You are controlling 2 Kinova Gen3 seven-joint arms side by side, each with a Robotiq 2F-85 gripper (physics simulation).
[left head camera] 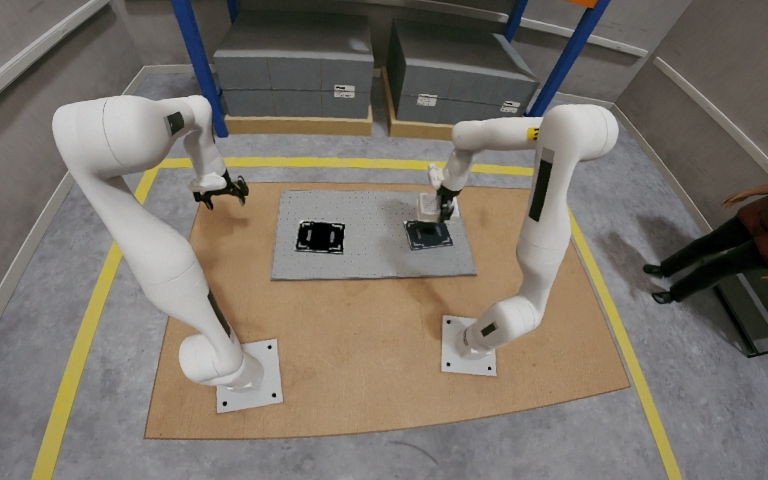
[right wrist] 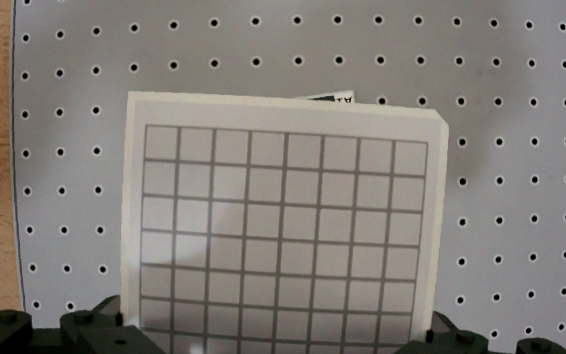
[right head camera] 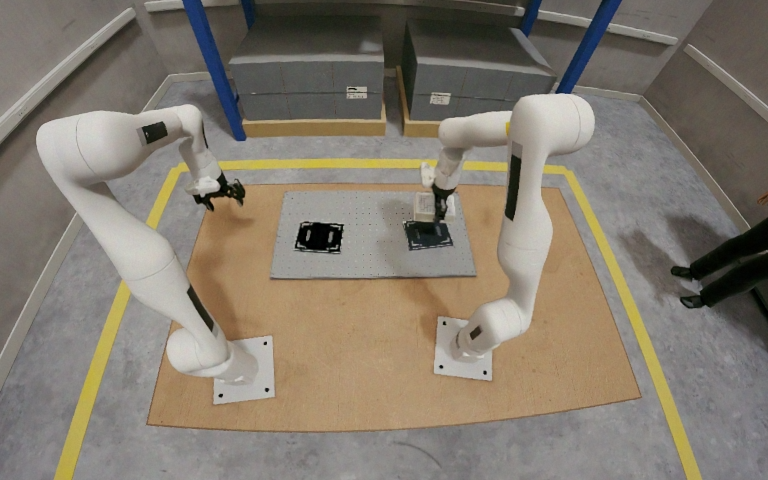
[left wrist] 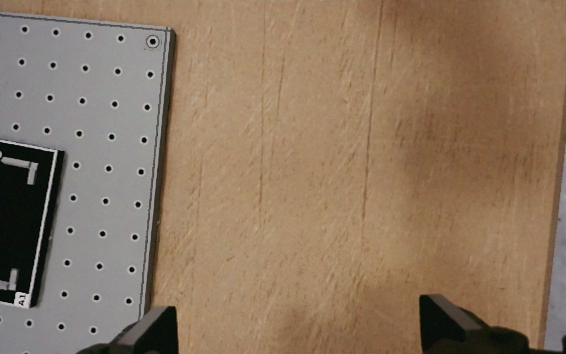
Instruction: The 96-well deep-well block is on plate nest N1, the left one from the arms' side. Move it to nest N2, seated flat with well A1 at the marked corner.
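Pixels of known places: left gripper, fingertip midpoint: (left head camera: 227, 205) (right head camera: 227, 207) (left wrist: 298, 327); right gripper, fingertip midpoint: (left head camera: 438, 211) (right wrist: 275, 320) (right head camera: 435, 210); left arm's base at its link origin: (left head camera: 248, 374) (right head camera: 243, 369); right arm's base at its link origin: (left head camera: 468, 344) (right head camera: 464, 347).
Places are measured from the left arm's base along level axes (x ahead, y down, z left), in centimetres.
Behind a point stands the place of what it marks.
The white deep-well block (left head camera: 426, 207) @[y -18.1, x 36.5, z -60.1 cm] (right head camera: 423, 207) @[y -18.0, x 36.3, z -60.7 cm] (right wrist: 280, 225) @[y -18.0, x 37.8, z -61.9 cm] is in my right gripper (left head camera: 445, 213) @[y -14.4, x 36.9, z -65.5 cm] (right head camera: 440, 213) @[y -14.4, x 36.9, z -65.5 cm] (right wrist: 275, 320) @[y -14.4, x 36.9, z -65.5 cm], which is shut on it and holds it raised over the far side of nest N2 (left head camera: 428, 241) @[y -2.5, x 32.7, z -63.8 cm] (right head camera: 428, 241) @[y -2.5, x 32.7, z -64.2 cm]. In the right wrist view, the block's cut corner is at upper right. N2's A1 label (right wrist: 345, 97) @[y -2.5, x 42.2, z -57.5 cm] peeks past the block's top edge, and the nest edge slants relative to the block; the block hides the rest. Nest N1 (left head camera: 320, 237) @[y -2.5, x 40.4, z -26.5 cm] (right head camera: 319, 237) @[y -2.5, x 40.3, z -26.6 cm] (left wrist: 20, 215) @[y -2.5, x 41.6, z -20.4 cm] is empty. My left gripper (left head camera: 226, 202) @[y -19.3, x 44.9, z 0.0 cm] (right head camera: 225, 202) @[y -19.3, x 44.9, z 0.0 cm] (left wrist: 298, 327) @[y -19.3, x 44.9, z 0.0 cm] is open and empty, left of the plate.
Both nests sit on the grey perforated plate (left head camera: 373, 266) @[y -1.3, x 26.9, z -42.4 cm] (right head camera: 373, 266) @[y -1.3, x 26.8, z -43.5 cm] (left wrist: 95, 150) @[y -1.3, x 37.0, z -15.0 cm] (right wrist: 480, 80) @[y -1.3, x 51.0, z -57.6 cm], which lies on the brown table (left head camera: 351, 350) @[y 0.0, x 1.5, z -30.1 cm] (right head camera: 351, 350) @[y 0.0, x 0.8, z -32.2 cm]. Wrapped grey stacks (left head camera: 294, 73) (right head camera: 308, 79) stand behind. A person (left head camera: 702, 260) (right head camera: 730, 277) stands at the right.
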